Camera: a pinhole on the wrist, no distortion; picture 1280 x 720 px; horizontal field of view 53.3 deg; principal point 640.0 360.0 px. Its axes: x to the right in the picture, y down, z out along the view. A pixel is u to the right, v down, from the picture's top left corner.
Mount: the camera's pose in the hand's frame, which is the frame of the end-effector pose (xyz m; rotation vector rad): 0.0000 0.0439 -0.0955 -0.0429 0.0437 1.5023
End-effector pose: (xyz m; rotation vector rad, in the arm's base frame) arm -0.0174 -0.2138 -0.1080 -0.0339 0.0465 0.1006
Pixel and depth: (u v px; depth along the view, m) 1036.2 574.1 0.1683
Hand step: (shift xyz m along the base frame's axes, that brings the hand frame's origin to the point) -0.0318 0.1068 0.0673
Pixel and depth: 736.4 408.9 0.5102
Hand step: -0.0085 0.1247 0.4083
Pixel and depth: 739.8 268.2 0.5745
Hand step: 0.0548 0.1389 0.4690
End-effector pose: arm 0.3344 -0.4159 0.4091 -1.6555 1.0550 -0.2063
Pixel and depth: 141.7 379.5 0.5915
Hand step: 0.3787 0.3683 -0.0531
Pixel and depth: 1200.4 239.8 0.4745
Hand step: 0.1151 0.2127 -0.3939
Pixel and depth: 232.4 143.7 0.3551
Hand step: 0.2224 0.1455 -0.0743
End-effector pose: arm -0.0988 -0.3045 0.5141 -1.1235 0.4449 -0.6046
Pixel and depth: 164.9 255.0 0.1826
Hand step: 0.0604 0.0516 0.0473
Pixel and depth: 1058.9 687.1 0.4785
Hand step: 0.1971 0.4032 -0.0750
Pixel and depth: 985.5 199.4 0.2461
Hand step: 0.1442 0.1155 -0.0592
